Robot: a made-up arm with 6 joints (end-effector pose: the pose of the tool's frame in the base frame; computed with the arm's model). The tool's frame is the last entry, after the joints.
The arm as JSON. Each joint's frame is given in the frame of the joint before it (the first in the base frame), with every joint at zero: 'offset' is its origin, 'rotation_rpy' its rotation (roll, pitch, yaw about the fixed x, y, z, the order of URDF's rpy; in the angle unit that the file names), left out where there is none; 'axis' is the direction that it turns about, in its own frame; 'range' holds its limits. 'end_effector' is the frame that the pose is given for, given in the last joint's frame.
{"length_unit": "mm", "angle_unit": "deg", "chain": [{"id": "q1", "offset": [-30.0, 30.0, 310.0], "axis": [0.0, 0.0, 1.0], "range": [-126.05, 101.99]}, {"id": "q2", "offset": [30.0, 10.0, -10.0], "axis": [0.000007, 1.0, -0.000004], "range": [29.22, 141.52]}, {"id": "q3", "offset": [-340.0, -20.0, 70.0], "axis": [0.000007, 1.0, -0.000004], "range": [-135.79, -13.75]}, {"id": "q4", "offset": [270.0, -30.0, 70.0], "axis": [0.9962, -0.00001, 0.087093], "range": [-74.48, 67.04]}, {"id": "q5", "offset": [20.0, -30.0, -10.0], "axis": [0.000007, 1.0, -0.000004], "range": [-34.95, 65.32]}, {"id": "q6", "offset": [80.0, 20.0, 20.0], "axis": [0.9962, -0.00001, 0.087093], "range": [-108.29, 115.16]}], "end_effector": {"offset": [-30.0, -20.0, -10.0], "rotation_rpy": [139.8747, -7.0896, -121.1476]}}
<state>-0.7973 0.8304 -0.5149 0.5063 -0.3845 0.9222</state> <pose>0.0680 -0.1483 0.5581 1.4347 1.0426 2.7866</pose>
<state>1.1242 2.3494 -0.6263 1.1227 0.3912 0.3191</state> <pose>0.1228 0.2950 0.1522 0.2019 -0.5828 -1.4413</pose>
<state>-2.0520 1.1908 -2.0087 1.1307 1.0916 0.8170</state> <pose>-0.0976 -0.1130 0.8894 1.4610 1.0573 2.6821</pose>
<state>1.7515 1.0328 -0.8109 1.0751 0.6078 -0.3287</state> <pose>-0.0484 0.2871 0.5860 1.5385 0.3356 -0.0434</pose>
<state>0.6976 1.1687 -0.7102 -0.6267 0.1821 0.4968</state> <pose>0.2443 0.1640 0.5539 1.9484 -0.5522 -1.3281</pose>
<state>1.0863 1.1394 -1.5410 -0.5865 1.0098 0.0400</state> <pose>0.1596 0.1895 0.8078 2.2385 -0.7894 -1.3833</pose>
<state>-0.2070 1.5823 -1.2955 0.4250 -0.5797 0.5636</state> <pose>0.3923 -0.1263 0.6194 2.1705 0.8559 -2.4450</pose>
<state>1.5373 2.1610 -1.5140 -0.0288 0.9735 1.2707</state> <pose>0.0386 0.5667 0.3659 0.7410 -0.5026 -1.1155</pose>
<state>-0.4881 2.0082 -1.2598 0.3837 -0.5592 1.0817</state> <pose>0.4185 -0.2705 0.4074 1.2667 0.8187 2.9428</pose>
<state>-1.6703 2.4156 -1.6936 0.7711 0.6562 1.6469</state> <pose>-0.0975 -0.5696 0.2865 0.0932 -0.2752 1.2744</pose>
